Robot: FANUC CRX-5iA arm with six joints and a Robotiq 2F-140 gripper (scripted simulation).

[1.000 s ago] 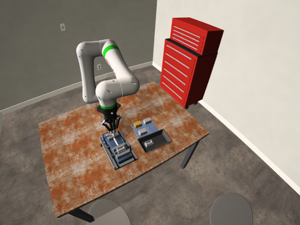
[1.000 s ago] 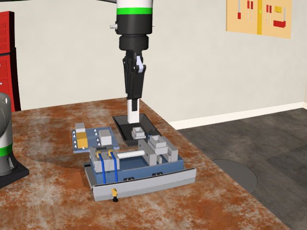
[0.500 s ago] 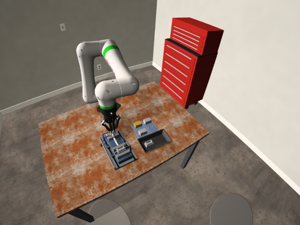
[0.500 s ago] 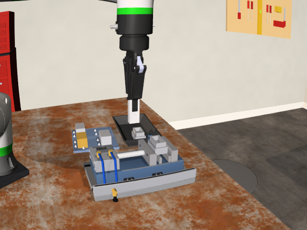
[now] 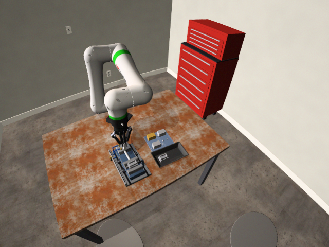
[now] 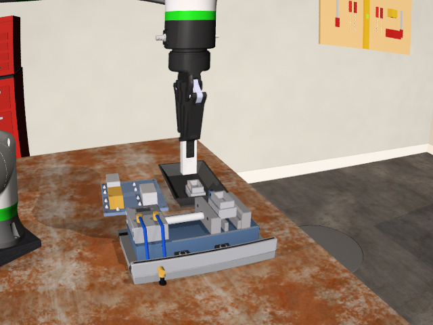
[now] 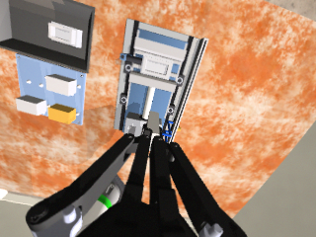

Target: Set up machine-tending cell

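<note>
Now: hand 1 cm short of the vise, 1 cm to the right of it and 17 cm above it. Also, from my hand: brass blank (8 cm behind, 27 cm to the left, 19 cm below).
</note>
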